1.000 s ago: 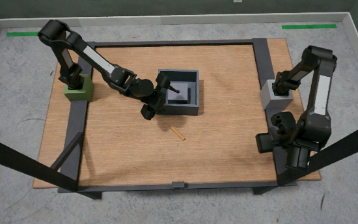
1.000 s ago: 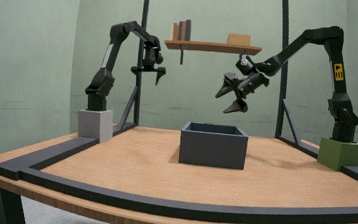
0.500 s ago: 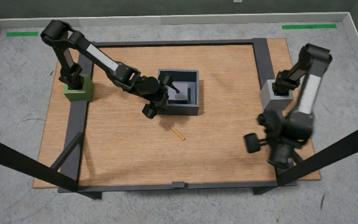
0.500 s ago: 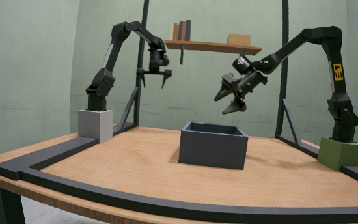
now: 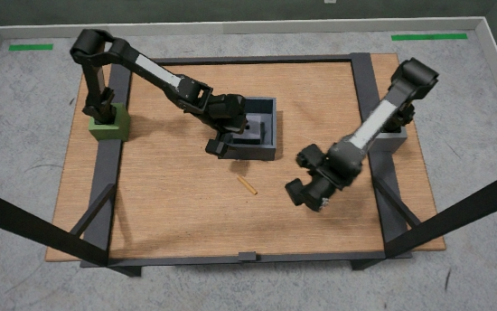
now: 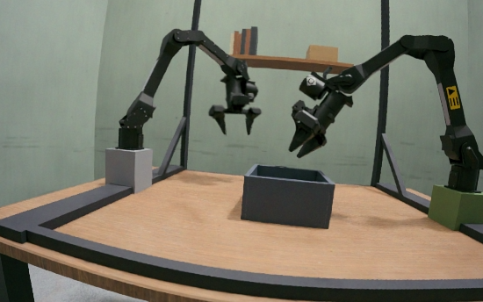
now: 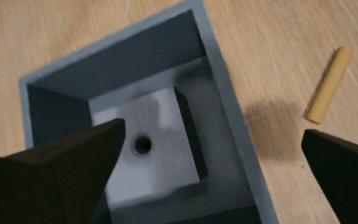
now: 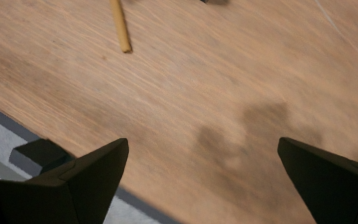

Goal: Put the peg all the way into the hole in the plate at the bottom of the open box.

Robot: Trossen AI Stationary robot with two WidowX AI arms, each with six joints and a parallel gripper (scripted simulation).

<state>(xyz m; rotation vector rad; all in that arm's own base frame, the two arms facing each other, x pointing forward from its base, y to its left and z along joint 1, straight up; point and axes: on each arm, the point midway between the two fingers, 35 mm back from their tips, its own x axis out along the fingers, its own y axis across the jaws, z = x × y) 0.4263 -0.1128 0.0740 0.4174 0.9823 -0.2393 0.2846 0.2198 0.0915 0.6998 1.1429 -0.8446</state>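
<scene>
The peg lies 200 mm below my right hand, 180 mm to the left of it and 50 mm ahead of it. Also, from my right hand: grey plate 240 mm ahead, 190 mm to the left, 160 mm below; box 240 mm ahead, 190 mm to the left, 180 mm below.
</scene>
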